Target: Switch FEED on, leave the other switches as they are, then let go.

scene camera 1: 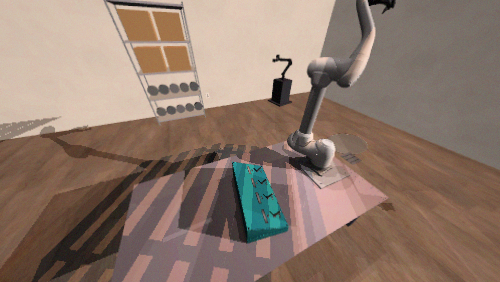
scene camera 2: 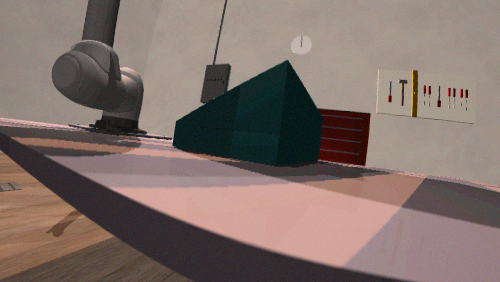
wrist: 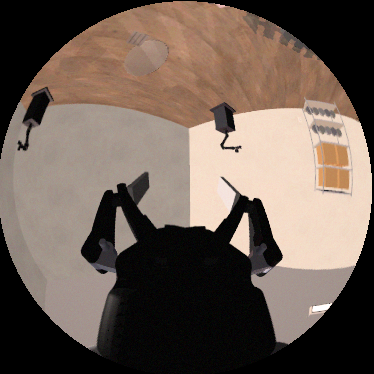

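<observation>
A teal switch box with a sloped top stands on the pink table. In scene camera 1 its top bears a row of several small switches with dark marks beside them; labels are too small to read, so I cannot tell which is FEED or how each is set. In scene camera 2 the switches do not show. My gripper is open and empty, its two pads wide apart. It is raised high above the table, far from the box, and faces the room's walls. In scene camera 1 part of it shows at the top edge.
The arm's base stands on a plate at the table's far right, beside the box. A shelf rack with boxes and a black pedestal with a small arm stand by the walls. A red drawer cabinet stands behind the box.
</observation>
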